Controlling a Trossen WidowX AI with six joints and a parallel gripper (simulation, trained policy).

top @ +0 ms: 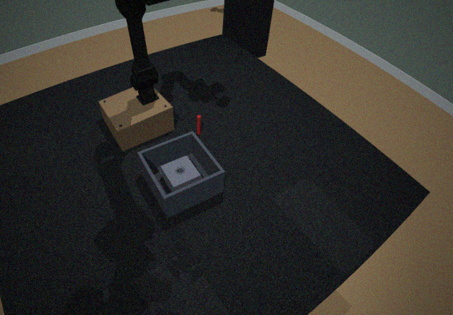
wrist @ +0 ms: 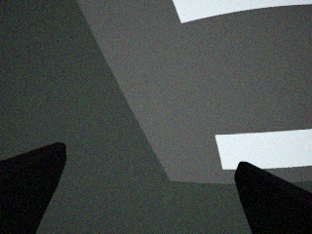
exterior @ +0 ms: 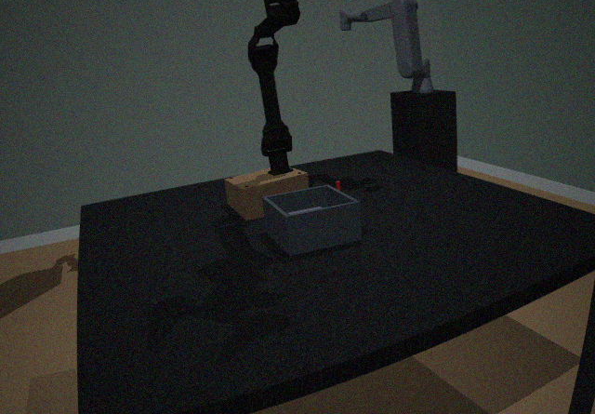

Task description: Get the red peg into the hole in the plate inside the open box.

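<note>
Now: the red peg 74 cm below my gripper tip, 20 cm to the left of it and 20 cm behind it. From my gripper tip the other things lie so: grey box 75 cm below, 4 cm to the left, 4 cm behind.
</note>
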